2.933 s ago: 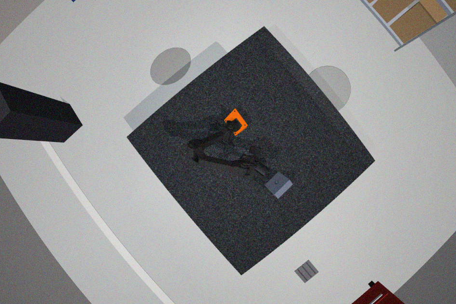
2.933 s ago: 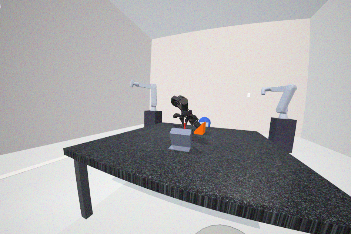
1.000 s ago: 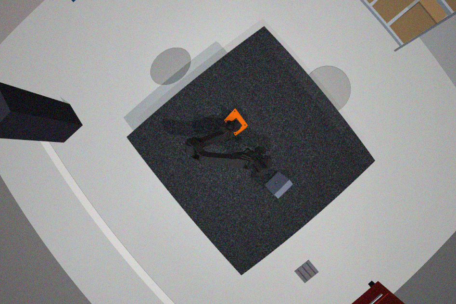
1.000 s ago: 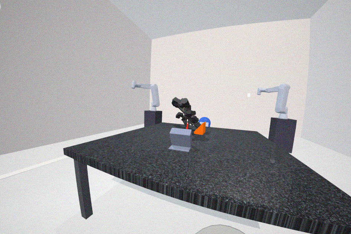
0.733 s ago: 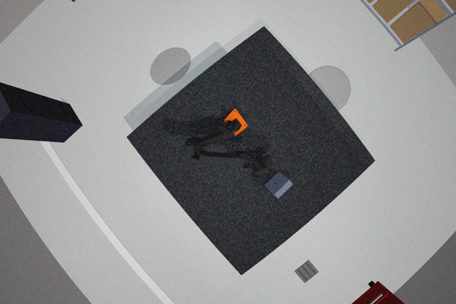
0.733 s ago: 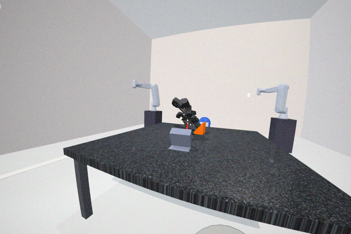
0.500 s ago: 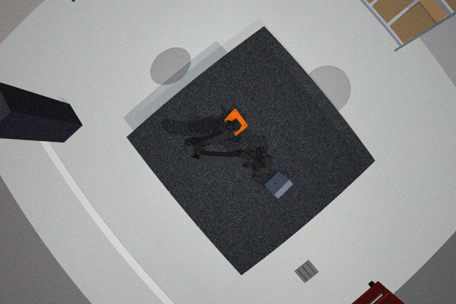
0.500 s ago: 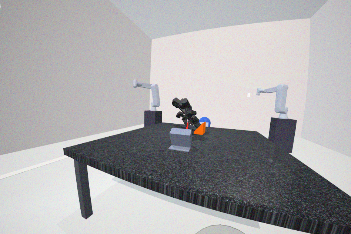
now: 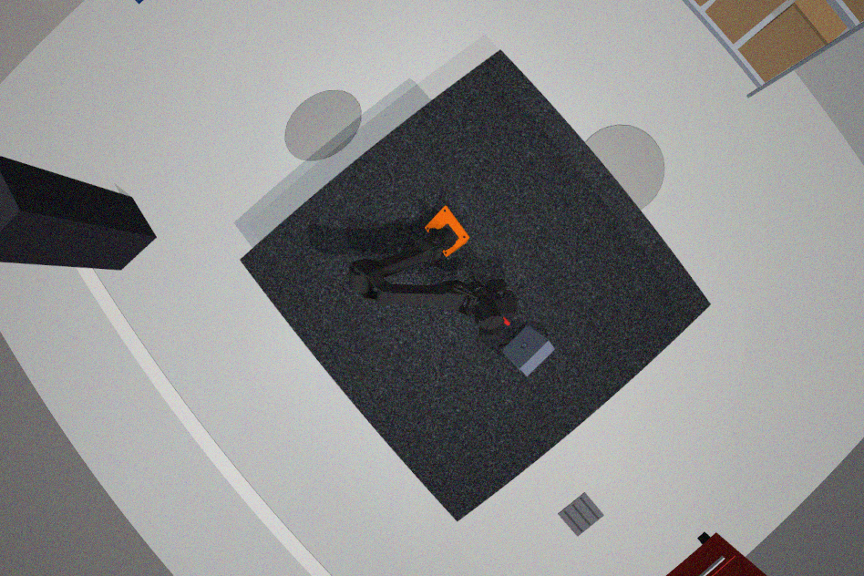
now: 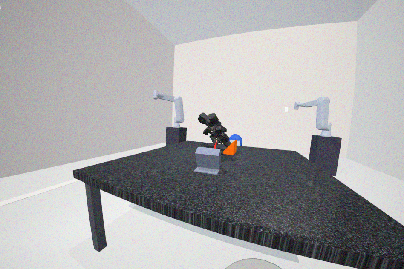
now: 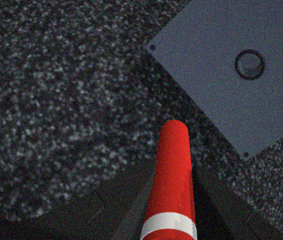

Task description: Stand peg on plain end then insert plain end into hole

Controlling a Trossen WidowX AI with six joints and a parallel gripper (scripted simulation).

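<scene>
Right now the sloped panel is 150 mm ahead of my gripper tip, 50 mm below it and 10 mm to the left of it. The rest, counted from my gripper tip: red peg (10 mm behind, 10 mm above).
</scene>
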